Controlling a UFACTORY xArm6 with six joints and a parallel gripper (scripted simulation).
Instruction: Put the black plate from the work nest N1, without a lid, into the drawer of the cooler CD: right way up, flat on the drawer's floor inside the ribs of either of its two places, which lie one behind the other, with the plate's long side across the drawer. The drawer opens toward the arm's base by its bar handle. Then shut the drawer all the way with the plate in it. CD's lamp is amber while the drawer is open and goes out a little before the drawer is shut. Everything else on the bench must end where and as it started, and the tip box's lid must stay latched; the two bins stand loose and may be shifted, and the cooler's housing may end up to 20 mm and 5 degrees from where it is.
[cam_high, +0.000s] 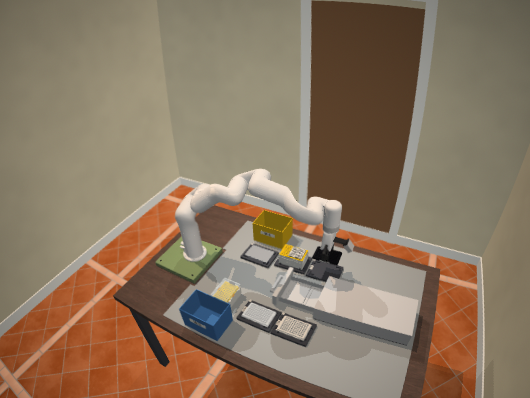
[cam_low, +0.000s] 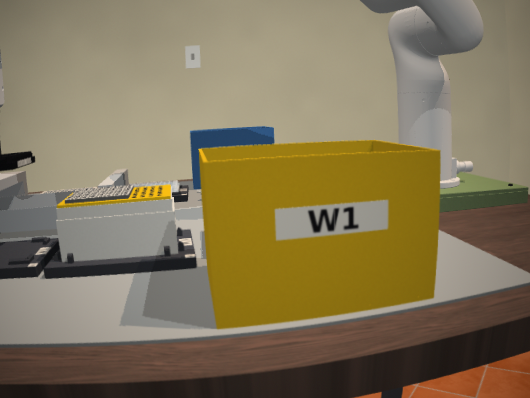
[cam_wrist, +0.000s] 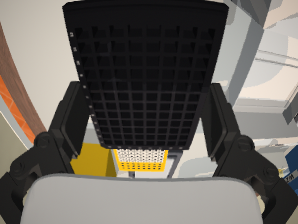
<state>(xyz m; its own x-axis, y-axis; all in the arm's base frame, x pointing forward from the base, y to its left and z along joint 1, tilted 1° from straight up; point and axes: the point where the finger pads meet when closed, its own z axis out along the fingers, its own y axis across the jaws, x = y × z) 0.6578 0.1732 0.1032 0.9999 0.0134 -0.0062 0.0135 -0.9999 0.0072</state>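
The cooler drawer lies 19 cm to the right of my hand, 11 cm below it and 4 cm behind it. Round my hand: dark nest: 13 cm below; black plate: 1 cm below; tip box: 18 cm behind, 8 cm below.
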